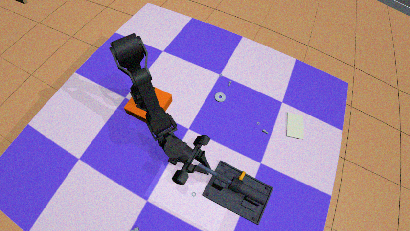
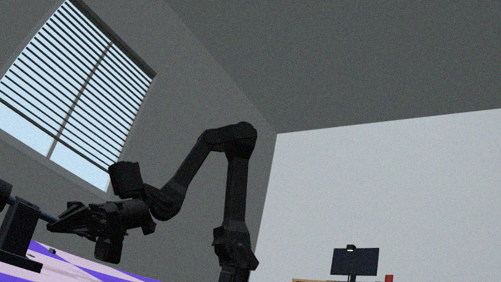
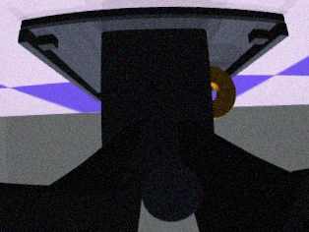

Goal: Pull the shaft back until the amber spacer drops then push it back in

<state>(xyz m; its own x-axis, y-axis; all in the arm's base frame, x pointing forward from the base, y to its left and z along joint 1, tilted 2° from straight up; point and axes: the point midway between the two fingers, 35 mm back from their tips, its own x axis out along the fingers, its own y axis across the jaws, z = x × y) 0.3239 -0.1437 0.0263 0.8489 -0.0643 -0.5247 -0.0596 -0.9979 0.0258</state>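
The amber spacer lies 110 mm ahead of my gripper tip, 40 mm to the left of it and 30 mm below it. The rest, counted from my gripper tip: pale card 370 mm to the left, 270 mm ahead, 60 mm below; then shaft 40 mm ahead, 20 mm above.
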